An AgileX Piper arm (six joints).
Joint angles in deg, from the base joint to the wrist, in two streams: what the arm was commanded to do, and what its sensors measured. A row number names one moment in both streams.
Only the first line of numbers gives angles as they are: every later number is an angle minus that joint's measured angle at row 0.
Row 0, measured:
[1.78, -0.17, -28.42, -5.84, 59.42, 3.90]
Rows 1 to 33, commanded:
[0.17, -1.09, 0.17, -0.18, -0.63, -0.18]
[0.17, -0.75, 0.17, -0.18, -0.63, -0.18]
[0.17, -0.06, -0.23, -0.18, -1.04, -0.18]
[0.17, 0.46, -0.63, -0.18, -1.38, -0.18]
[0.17, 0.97, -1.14, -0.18, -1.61, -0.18]
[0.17, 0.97, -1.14, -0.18, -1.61, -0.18]
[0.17, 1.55, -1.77, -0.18, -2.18, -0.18]
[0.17, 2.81, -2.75, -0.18, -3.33, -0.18]
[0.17, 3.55, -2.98, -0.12, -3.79, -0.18]
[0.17, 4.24, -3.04, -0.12, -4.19, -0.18]
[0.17, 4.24, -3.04, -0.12, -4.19, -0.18]
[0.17, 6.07, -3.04, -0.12, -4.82, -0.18]
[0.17, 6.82, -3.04, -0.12, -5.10, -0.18]
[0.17, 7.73, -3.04, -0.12, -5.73, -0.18]
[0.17, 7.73, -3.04, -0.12, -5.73, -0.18]
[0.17, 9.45, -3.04, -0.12, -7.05, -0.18]
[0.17, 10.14, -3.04, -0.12, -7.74, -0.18]
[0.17, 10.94, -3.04, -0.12, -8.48, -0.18]
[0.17, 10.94, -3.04, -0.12, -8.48, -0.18]
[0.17, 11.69, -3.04, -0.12, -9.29, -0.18]
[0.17, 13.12, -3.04, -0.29, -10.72, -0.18]
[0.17, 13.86, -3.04, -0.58, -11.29, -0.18]
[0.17, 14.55, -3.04, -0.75, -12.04, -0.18]
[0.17, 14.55, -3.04, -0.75, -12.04, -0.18]
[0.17, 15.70, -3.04, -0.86, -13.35, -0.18]
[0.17, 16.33, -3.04, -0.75, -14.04, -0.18]
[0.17, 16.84, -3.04, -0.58, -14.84, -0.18]
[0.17, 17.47, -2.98, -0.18, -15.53, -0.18]
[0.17, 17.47, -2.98, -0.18, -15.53, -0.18]
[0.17, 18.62, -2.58, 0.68, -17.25, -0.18]
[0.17, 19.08, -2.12, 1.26, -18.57, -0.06]
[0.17, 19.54, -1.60, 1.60, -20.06, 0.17]
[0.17, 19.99, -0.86, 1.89, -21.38, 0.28]
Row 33, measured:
[0.00, 19.02, -2.18, 0.86, -17.31, 0.00]
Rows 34 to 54, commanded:
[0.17, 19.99, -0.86, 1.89, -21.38, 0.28]
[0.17, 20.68, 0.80, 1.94, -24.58, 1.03]
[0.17, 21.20, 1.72, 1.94, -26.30, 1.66]
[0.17, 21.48, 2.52, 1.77, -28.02, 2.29]
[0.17, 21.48, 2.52, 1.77, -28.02, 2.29]
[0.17, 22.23, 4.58, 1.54, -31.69, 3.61]
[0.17, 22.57, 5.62, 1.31, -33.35, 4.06]
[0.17, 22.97, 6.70, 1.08, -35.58, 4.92]
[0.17, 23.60, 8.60, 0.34, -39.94, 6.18]
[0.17, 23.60, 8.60, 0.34, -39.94, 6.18]
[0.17, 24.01, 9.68, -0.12, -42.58, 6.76]
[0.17, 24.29, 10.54, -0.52, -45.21, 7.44]
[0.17, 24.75, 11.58, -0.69, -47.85, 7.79]
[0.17, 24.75, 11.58, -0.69, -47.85, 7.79]
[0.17, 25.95, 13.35, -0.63, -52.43, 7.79]
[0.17, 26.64, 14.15, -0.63, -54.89, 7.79]
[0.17, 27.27, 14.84, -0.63, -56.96, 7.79]
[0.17, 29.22, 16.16, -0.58, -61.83, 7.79]
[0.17, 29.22, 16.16, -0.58, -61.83, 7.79]
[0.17, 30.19, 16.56, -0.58, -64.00, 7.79]
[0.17, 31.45, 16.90, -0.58, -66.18, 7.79]
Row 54, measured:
[0.00, 29.10, 15.81, 0.05, -59.08, 7.73]
